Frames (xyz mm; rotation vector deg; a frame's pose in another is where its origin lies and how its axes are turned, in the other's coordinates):
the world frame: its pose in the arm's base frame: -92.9 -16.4 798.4 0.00 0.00 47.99
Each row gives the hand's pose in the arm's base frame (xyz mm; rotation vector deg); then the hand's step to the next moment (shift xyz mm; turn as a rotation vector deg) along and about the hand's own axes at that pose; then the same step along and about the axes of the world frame.
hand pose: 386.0 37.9 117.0 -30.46 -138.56 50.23
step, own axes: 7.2 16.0 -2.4 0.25 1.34 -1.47
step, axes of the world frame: 11.2 11.9 -6.8 1.93 0.53 0.15
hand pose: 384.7 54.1 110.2 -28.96 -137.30 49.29
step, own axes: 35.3 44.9 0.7 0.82 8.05 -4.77
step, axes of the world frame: 23.3 49.0 -17.8 8.65 3.07 -1.98
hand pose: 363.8 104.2 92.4 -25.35 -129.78 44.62
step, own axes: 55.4 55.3 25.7 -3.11 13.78 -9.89
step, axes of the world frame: 9.5 78.6 -22.7 16.58 0.93 -4.65
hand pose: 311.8 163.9 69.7 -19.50 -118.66 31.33
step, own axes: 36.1 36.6 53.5 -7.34 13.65 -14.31
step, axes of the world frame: -17.0 70.2 -17.1 19.92 -4.11 -5.61
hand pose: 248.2 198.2 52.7 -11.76 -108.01 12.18
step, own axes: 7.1 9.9 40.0 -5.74 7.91 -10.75
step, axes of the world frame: -19.6 36.0 -8.5 13.22 -4.63 -3.84
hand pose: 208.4 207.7 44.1 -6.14 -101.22 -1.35
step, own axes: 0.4 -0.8 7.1 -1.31 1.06 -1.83
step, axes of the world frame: -4.9 5.1 -1.0 2.05 -1.02 -0.97
